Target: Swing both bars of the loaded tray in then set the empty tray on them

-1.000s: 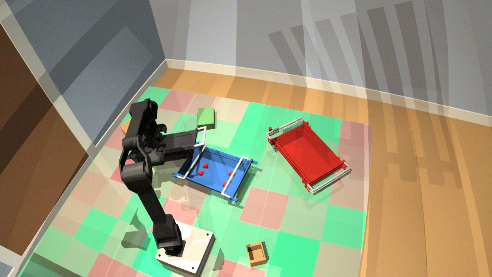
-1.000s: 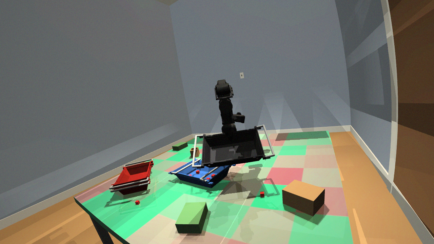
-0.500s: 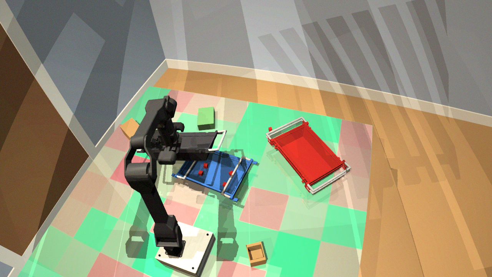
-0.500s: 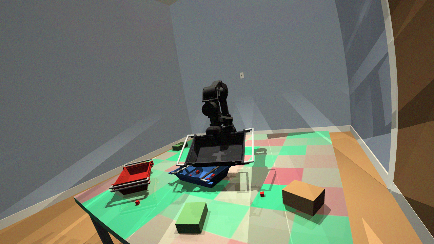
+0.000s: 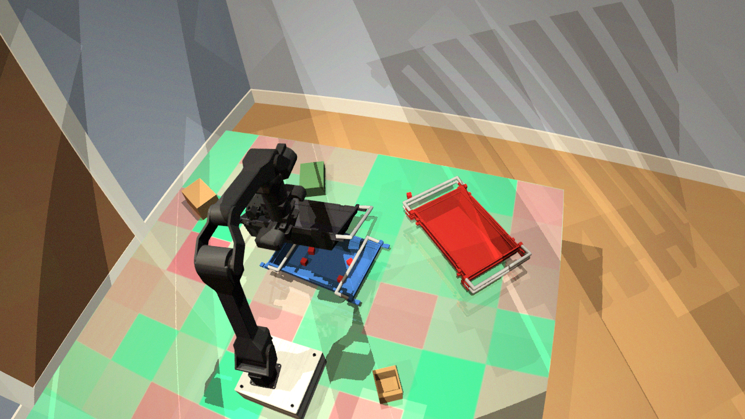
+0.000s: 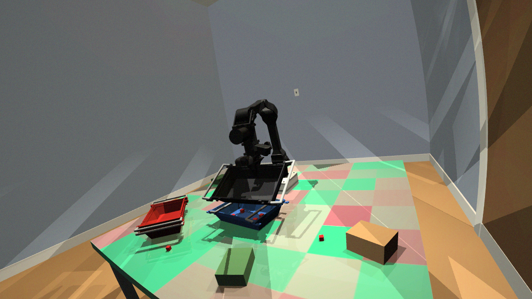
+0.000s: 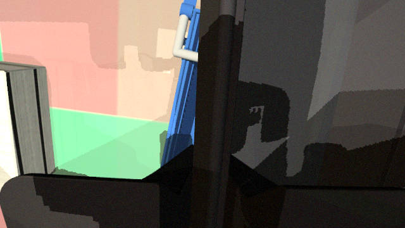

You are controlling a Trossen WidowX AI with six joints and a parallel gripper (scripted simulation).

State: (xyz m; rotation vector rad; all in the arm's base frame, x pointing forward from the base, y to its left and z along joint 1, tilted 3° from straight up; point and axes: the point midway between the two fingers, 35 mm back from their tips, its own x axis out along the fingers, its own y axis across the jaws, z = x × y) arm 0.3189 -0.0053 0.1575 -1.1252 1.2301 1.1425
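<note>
Right now my gripper tip is 8 cm short of the black tray, 1 cm to the left of it and 1 cm above it. Round my gripper tip: small brown box (29 cm behind, 28 cm to the right, 16 cm below).
</note>
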